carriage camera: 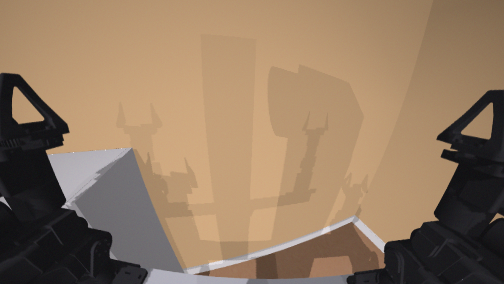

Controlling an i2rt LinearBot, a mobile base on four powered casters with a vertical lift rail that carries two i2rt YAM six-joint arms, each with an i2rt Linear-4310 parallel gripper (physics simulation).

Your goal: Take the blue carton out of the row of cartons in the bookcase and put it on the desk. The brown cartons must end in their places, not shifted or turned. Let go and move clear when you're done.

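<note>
The white bookcase (122, 215) stands at the lower left of the carriage view, close by, with its pale top and a grey side panel showing. Its shelf openings are out of sight, and neither the blue carton nor the brown cartons show. The desk does not show either. My left gripper (11, 77) is at the left edge, raised and seen from the side, open and empty; its arm overlaps part of the bookcase in the picture. My right gripper (495, 93) is at the right edge, also raised, open and empty, well to the right of the bookcase.
A tan wall (310, 30) fills most of the view and carries shadows of the robot and its arms. It meets another wall (450, 60) at a corner on the right. A white baseboard (280, 246) and brown floor (295, 262) show at the bottom.
</note>
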